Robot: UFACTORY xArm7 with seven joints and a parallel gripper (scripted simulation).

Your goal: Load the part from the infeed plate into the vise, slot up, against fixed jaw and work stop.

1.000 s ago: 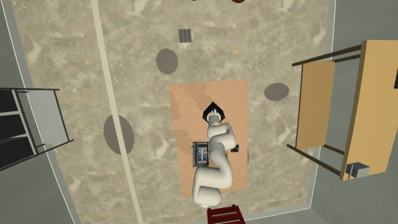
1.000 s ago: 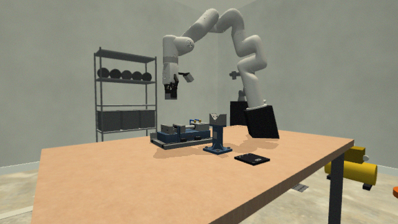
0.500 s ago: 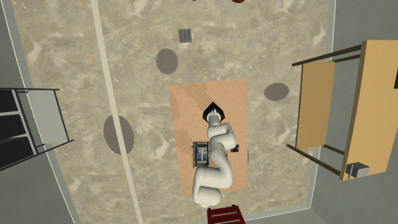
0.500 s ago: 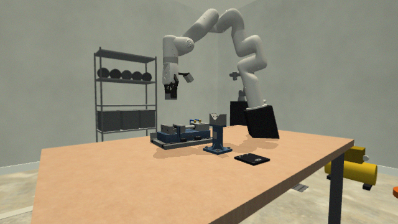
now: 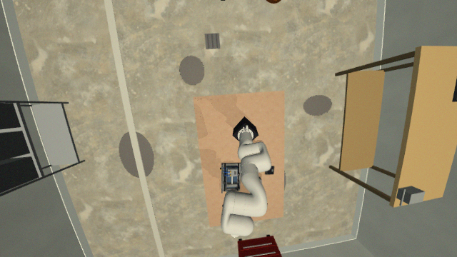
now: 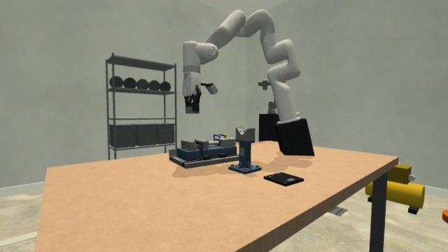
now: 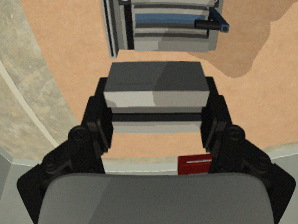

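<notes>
Now: the moving jaw 3 cm behind my hand, 2 cm to the left of it and 16 cm below it. Also, from my hand: work stop: 1 cm ahead, 7 cm to the left, 15 cm below; cylinder rod: 8 cm behind, 3 cm to the left, 16 cm below; grey block: right at my hand.
</notes>
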